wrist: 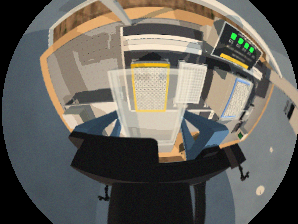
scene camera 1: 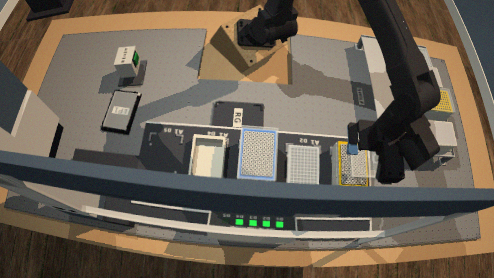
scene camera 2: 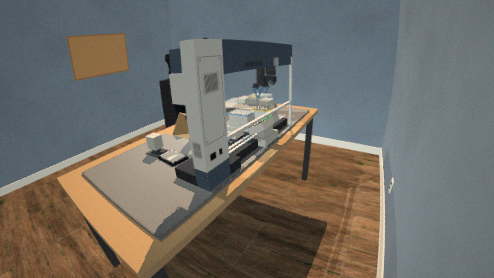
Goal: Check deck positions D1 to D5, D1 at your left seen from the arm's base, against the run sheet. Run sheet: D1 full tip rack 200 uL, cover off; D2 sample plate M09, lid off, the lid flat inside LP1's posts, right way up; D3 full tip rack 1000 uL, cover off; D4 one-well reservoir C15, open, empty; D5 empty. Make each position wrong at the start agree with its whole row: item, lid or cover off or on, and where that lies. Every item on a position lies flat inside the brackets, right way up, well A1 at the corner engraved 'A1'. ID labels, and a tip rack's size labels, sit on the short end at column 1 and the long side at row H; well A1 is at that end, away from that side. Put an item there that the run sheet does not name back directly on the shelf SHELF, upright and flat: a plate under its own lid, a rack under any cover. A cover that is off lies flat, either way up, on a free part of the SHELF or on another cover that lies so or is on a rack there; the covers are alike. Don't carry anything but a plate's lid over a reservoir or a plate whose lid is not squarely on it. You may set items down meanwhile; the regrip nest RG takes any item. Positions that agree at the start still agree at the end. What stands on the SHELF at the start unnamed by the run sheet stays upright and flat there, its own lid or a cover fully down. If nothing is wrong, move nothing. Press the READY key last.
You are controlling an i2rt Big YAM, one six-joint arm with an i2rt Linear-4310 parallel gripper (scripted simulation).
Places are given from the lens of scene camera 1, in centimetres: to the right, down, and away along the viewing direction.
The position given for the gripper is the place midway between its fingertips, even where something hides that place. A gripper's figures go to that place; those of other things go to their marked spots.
gripper [scene camera 1: 364,152]: 27, 3, 69
clear tip-rack cover [scene camera 1: 363,166]: 26, 6, 66
white sample plate [scene camera 1: 299,157]: 14, 5, 82
The marked spots on the clear tip-rack cover and the white sample plate are 20 cm apart.
